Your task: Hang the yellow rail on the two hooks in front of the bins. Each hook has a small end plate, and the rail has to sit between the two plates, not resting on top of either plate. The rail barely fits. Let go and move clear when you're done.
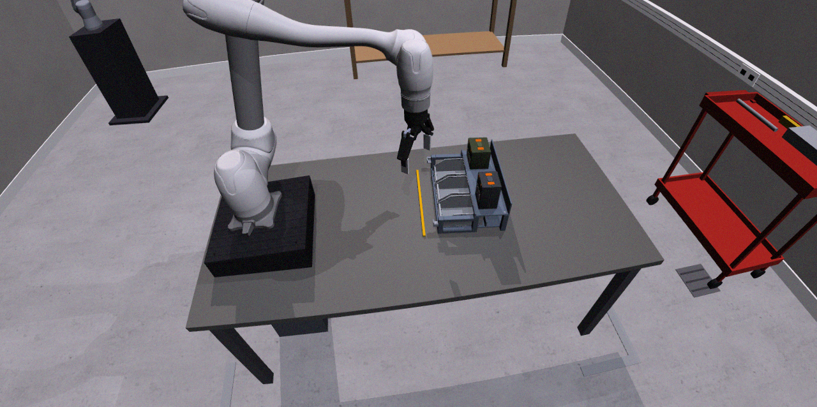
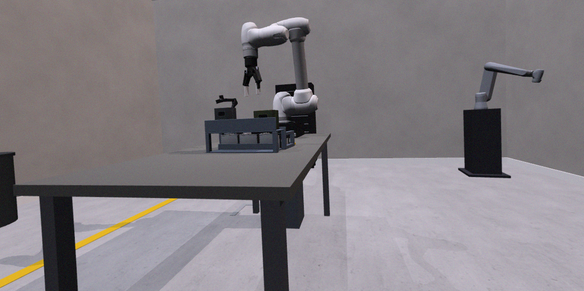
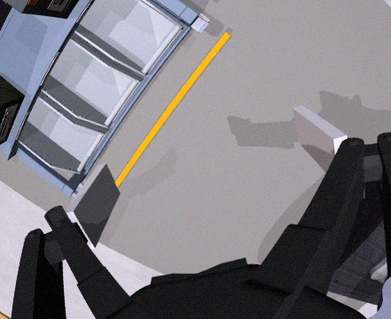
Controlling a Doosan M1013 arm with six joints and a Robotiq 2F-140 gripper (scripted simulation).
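The yellow rail is 20 mm ahead of my hand, 80 mm to the left of it and 310 mm below it. The rest, counted from my hand: rack front bar (80 mm ahead, 90 mm to the left, 300 mm below).
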